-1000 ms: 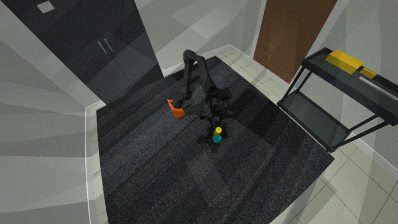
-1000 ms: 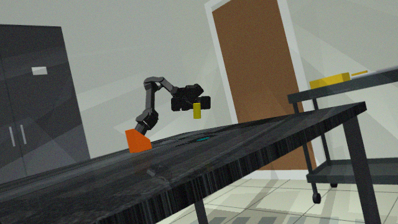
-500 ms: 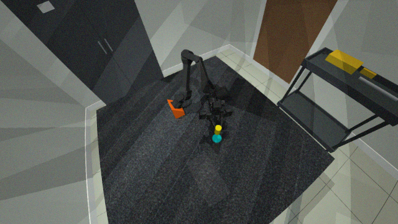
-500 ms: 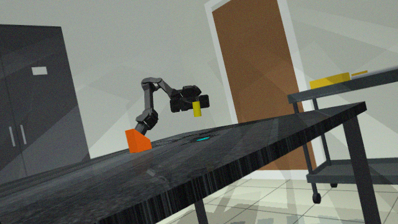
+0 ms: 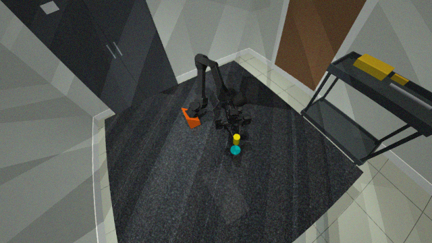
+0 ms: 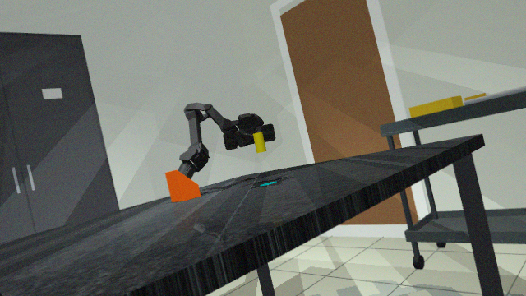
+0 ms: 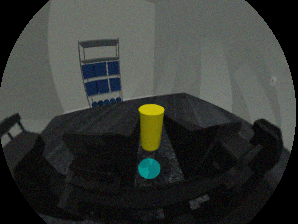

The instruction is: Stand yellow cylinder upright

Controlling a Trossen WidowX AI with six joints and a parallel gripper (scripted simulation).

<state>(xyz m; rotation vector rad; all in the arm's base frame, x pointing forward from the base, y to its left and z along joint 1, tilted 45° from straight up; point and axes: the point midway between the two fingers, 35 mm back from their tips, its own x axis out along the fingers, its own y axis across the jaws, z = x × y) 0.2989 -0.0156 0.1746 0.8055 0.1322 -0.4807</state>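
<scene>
My gripper tip is now 16 cm above the cyan circle. From my gripper tip the other things lie so: yellow tall cylinder: 2 cm below.
</scene>
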